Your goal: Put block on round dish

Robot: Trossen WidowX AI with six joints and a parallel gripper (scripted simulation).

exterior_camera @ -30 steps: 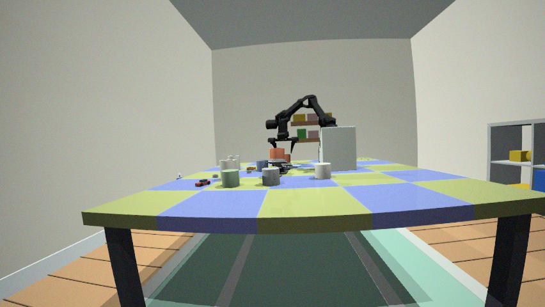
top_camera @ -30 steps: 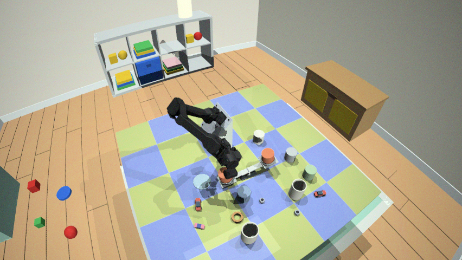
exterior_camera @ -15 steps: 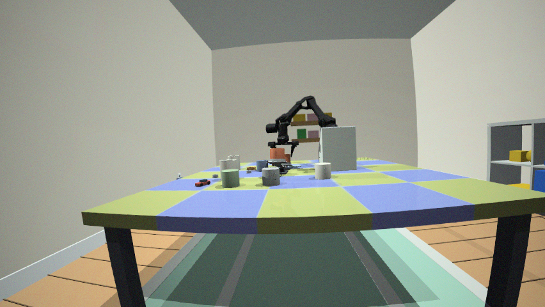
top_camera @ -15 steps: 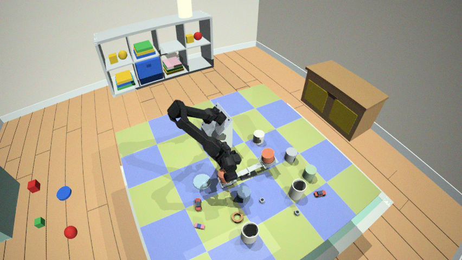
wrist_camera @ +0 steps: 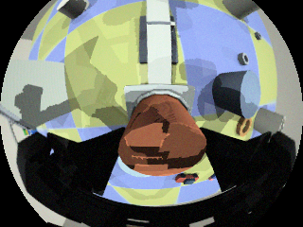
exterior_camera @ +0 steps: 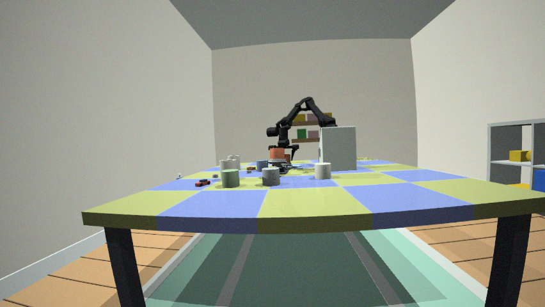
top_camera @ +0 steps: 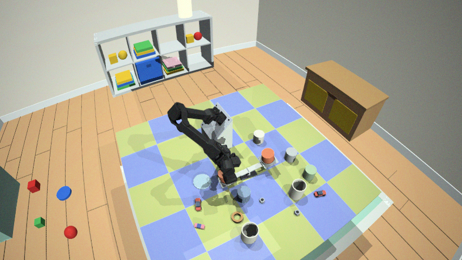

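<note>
The pale blue round dish is 60 mm behind my gripper tip, 110 mm to the right of it and 50 mm below it. From my gripper tip the other things lie so: orange cup: 10 mm behind, 20 mm to the right, 10 mm above; blue-grey cylinder: 150 mm ahead, 30 mm to the left, 10 mm below; grey cylinder: 40 mm ahead, 440 mm to the left, 10 mm below.
</note>
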